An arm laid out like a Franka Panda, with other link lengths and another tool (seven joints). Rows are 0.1 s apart.
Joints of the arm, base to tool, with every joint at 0 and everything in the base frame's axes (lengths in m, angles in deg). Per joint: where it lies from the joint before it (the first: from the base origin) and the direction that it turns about. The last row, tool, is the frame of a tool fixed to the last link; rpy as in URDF.
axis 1: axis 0 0 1 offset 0 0 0.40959
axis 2: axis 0 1 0 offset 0 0 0
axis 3: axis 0 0 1 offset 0 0 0.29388
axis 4: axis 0 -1 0 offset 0.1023 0 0
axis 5: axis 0 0 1 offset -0.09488 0 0.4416
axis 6: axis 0 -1 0 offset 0 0 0
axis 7: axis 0 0 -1 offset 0.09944 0 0
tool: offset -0.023 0.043 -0.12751 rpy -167.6 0 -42.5
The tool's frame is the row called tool.
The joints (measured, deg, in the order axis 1, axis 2, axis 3, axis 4, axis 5, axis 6, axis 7), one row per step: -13.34 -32.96 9.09 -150.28 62.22 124.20 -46.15; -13.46 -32.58 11.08 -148.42 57.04 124.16 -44.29; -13.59 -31.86 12.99 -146.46 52.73 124.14 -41.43; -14.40 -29.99 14.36 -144.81 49.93 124.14 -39.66; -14.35 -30.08 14.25 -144.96 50.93 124.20 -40.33; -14.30 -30.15 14.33 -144.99 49.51 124.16 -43.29; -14.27 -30.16 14.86 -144.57 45.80 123.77 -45.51
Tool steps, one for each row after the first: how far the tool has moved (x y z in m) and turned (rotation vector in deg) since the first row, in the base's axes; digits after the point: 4 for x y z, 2 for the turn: 0.0040 0.0133 0.0068 -5.00 0.57 2.81; 0.0099 0.0271 0.0133 -8.82 1.70 4.29; 0.0181 0.0310 0.0098 -11.04 3.30 4.75; 0.0178 0.0307 0.0100 -10.34 2.84 4.73; 0.0150 0.0295 0.0073 -12.67 1.20 7.64; 0.0122 0.0309 0.0055 -16.88 0.12 11.65
